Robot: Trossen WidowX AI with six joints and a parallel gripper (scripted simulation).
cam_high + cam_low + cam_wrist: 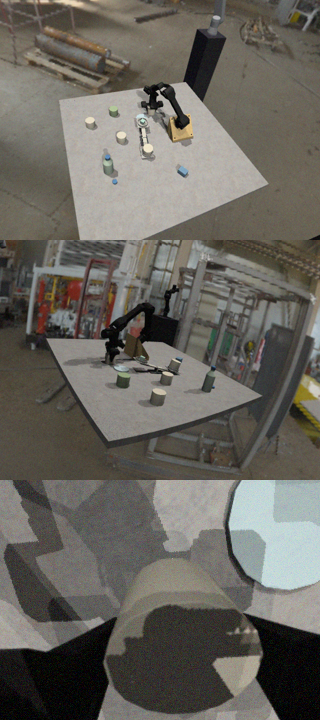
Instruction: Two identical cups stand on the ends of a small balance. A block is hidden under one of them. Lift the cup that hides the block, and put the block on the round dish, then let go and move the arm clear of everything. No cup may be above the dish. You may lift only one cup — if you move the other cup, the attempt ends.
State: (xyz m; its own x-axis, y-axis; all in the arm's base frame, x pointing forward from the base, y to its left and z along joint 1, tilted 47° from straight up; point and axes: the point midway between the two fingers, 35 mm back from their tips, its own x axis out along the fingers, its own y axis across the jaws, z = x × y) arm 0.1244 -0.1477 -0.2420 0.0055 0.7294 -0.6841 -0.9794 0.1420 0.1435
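Now: the green block 14 cm ahead of my gripper tip, 16 cm to the left of it and 6 cm above it. Round my gripper tip: pale blue round dish (10 cm ahead, 4 cm to the left, 2 cm below); green cylinder (34 cm ahead, 6 cm to the right, 1 cm above); small balance (17 cm ahead, 28 cm to the left, 1 cm above).
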